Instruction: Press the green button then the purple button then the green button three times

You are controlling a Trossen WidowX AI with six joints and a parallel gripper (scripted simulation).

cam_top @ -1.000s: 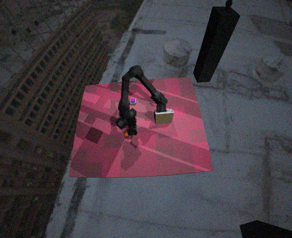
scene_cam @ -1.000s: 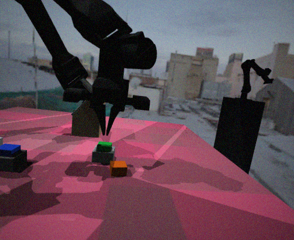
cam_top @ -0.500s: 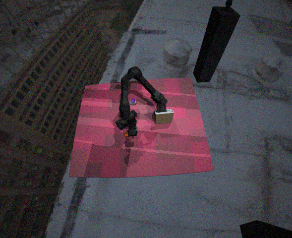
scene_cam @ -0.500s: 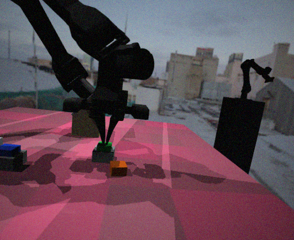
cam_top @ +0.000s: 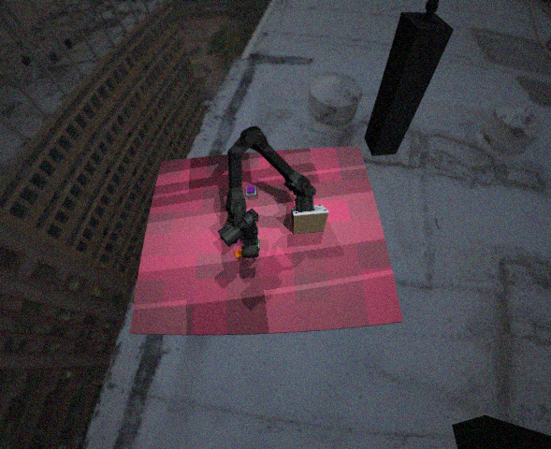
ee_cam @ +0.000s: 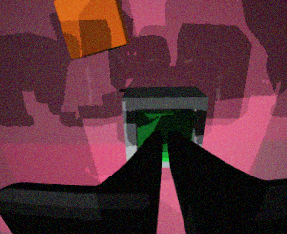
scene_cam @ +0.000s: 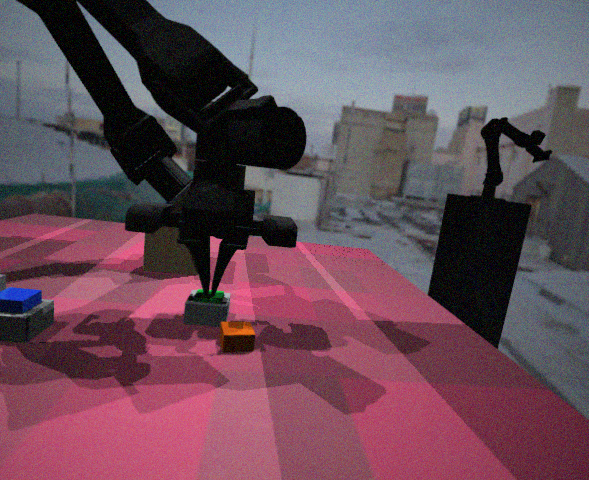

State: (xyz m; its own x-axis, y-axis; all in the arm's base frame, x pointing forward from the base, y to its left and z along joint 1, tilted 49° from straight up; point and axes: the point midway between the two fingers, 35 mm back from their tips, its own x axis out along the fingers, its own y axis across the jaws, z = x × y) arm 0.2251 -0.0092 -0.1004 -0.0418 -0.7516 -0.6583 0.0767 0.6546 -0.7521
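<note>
The green button lies 1 cm below my gripper tip. Also, from my gripper tip: orange block 7 cm ahead, 3 cm to the left, 2 cm below; then blue button 18 cm to the right, 6 cm ahead; then purple button 27 cm to the right, 1 cm behind.
</note>
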